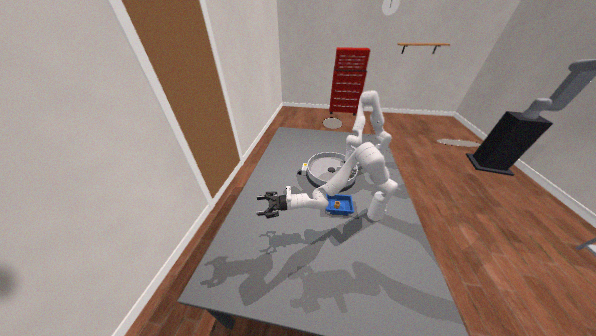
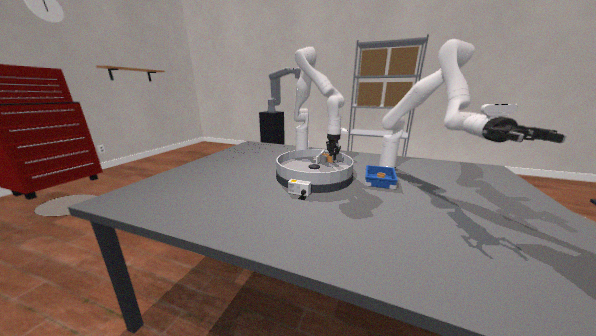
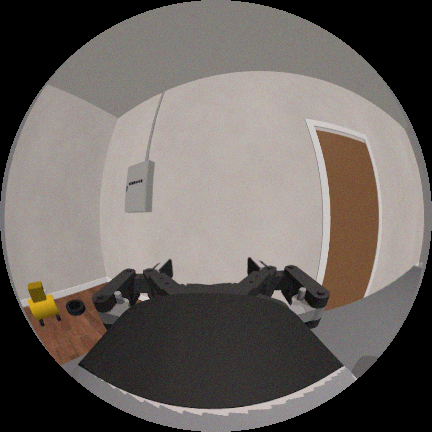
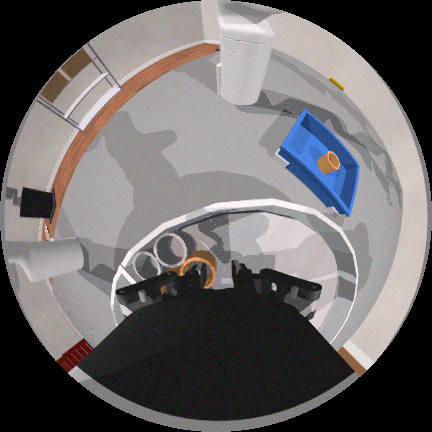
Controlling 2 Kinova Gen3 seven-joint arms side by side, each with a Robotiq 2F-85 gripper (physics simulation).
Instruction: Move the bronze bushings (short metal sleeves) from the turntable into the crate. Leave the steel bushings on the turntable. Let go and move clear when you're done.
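Where they show: left gripper, between the fingertips: [image 1: 256, 205] [image 2: 542, 138] [image 3: 209, 266]; right gripper, between the fingertips: [image 2: 332, 159] [image 4: 218, 267]; left arm's base, origin of its link: [image 1: 374, 215] [image 4: 239, 94]; right arm's base, origin of its link: [image 4: 75, 253].
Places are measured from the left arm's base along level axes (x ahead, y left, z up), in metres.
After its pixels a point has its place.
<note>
The round turntable [image 1: 311, 175] {y -0.313, x 0.426, z 0.090 m} [image 2: 320, 177] {y -0.370, x 0.449, z 0.077 m} [image 4: 270, 202] {y -0.247, x 0.146, z 0.101 m} holds a bronze bushing [image 2: 329, 158] {y -0.353, x 0.140, z 0.077 m} [image 4: 213, 259] {y -0.330, x 0.130, z 0.068 m}, a second bronze one [image 4: 172, 286] partly hidden by my right gripper, and two upright steel bushings, one nearer [image 4: 170, 234] {y -0.326, x 0.077, z 0.091 m} and one beside the divider [image 4: 145, 253] {y -0.362, x 0.061, z 0.091 m}. My right gripper [image 2: 333, 156] {y -0.336, x 0.140, z 0.069 m} [image 4: 218, 267] {y -0.336, x 0.140, z 0.069 m} is down in the turntable, partly open; one finger overlaps the first bronze ring, and no bushing spans both fingers. A bronze bushing [image 1: 337, 204] {y -0.082, x 0.242, z 0.013 m} [image 2: 381, 175] {y -0.072, x 0.266, z 0.042 m} [image 4: 328, 162] {y -0.087, x 0.238, z 0.041 m} is in the blue crate [image 1: 352, 205] {y -0.052, x 0.146, z 0.042 m} [image 2: 381, 183] {y -0.077, x 0.326, z 0.022 m} [image 4: 310, 182] {y -0.142, x 0.222, z 0.019 m}. My left gripper [image 1: 259, 205] {y 0.211, x 0.727, z 0.348 m} [image 2: 542, 136] {y 0.211, x 0.727, z 0.348 m} [image 3: 209, 266] {y 0.211, x 0.727, z 0.348 m} is open and empty, above the table.
The turntable has a raised outer wall and a thin divider [image 4: 127, 274] {y -0.396, x 0.055, z 0.103 m} beside the bushings. A small white box [image 1: 304, 168] {y -0.436, x 0.480, z 0.062 m} [image 2: 299, 187] {y -0.461, x 0.498, z 0.039 m} stands at its outer side. The left arm reaches above the table near the crate. A red tool cabinet [image 1: 349, 80] [image 2: 45, 130] stands beyond the table.
</note>
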